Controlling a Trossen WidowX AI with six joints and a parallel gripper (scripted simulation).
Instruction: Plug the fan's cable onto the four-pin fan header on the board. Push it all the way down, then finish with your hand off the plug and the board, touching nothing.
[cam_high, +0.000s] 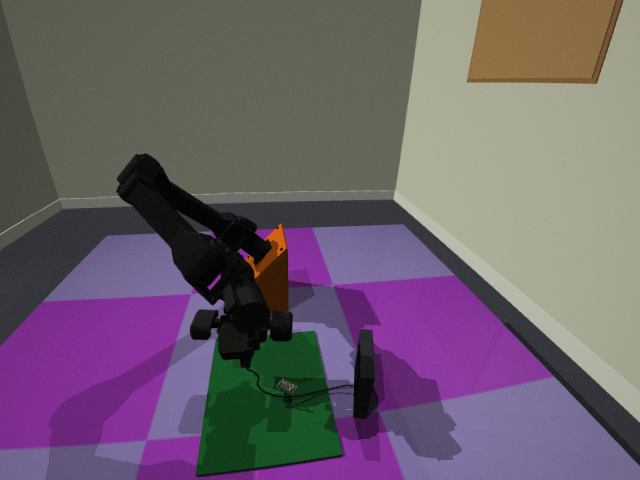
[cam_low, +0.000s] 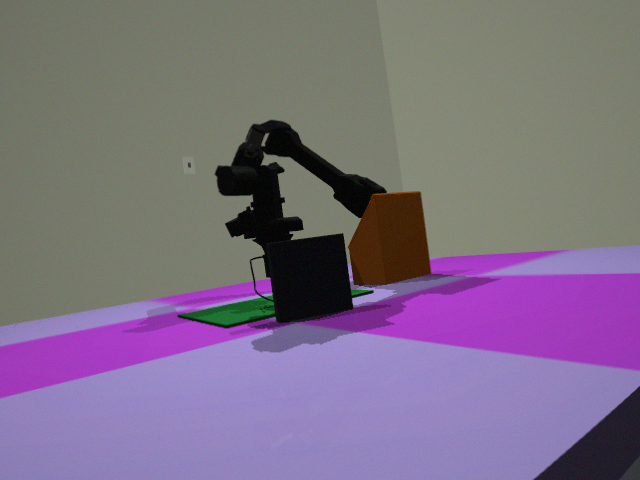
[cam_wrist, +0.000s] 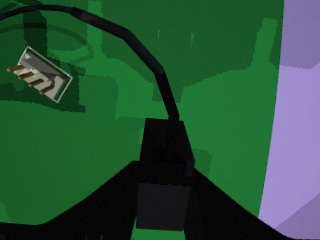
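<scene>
The white four-pin header lies 5 cm ahead of my gripper tip, 7 cm to the left of it and 6 cm below it. The rest, counted from my gripper tip: black fan (9 cm ahead, 21 cm to the left); green board (4 cm ahead, 3 cm to the left, 8 cm below); black plug (1 cm ahead, 1 cm above).
</scene>
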